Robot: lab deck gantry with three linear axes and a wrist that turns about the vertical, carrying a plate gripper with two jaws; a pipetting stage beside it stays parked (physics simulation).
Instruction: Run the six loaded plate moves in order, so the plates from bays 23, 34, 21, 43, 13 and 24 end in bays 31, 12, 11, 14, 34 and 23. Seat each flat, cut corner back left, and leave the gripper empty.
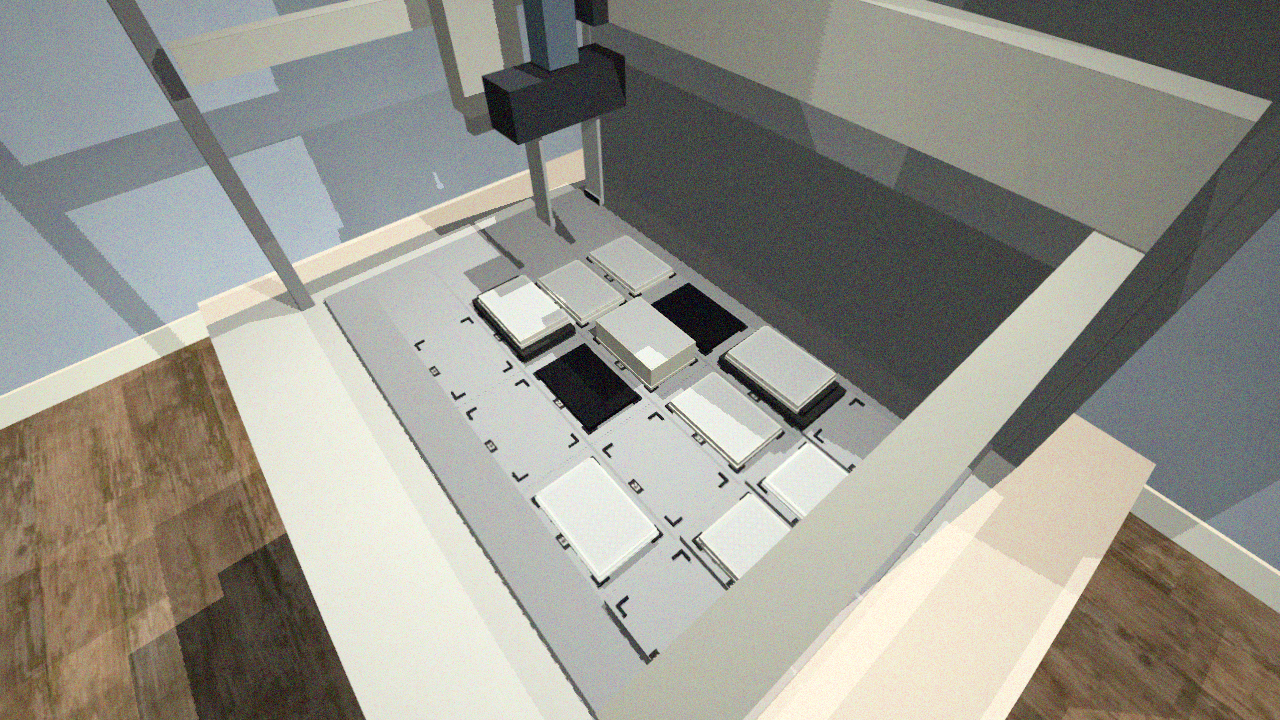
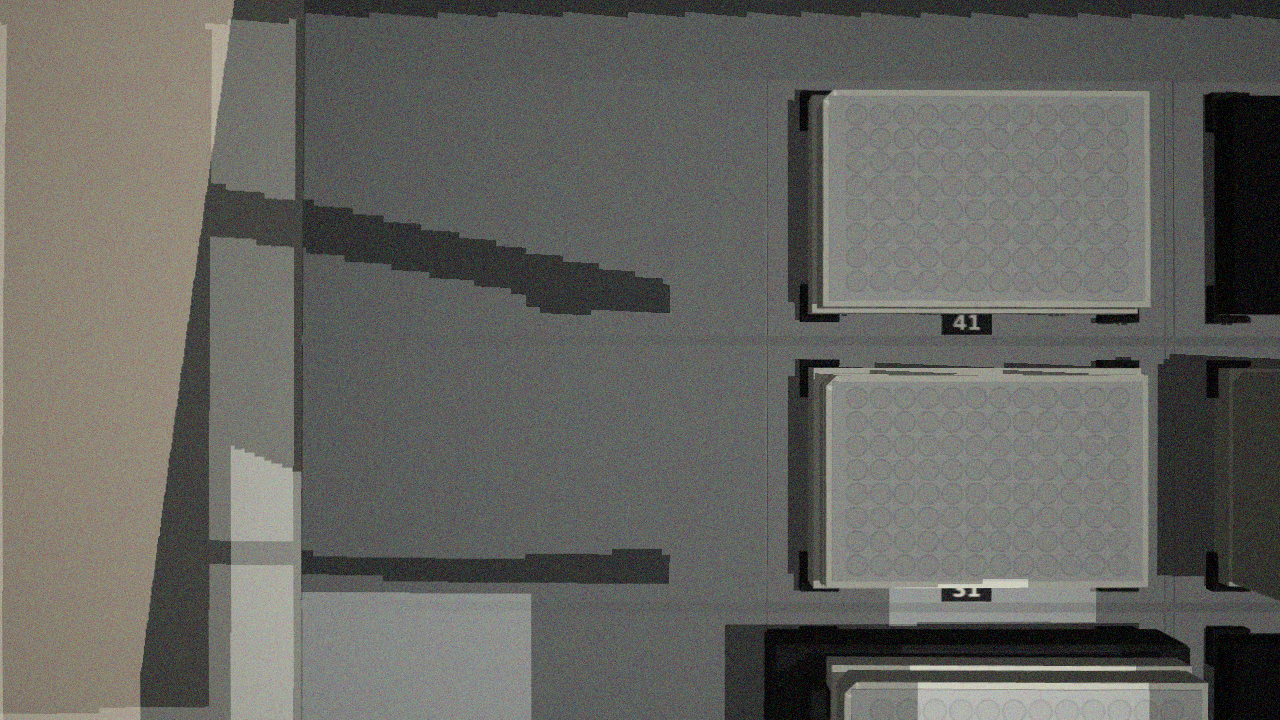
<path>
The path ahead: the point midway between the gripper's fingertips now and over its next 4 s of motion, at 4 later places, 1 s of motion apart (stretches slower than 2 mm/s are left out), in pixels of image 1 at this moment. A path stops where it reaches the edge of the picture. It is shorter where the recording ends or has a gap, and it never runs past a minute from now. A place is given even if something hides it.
My gripper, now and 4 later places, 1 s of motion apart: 571,209; 696,303; 864,433; 852,456; 838,479
</path>
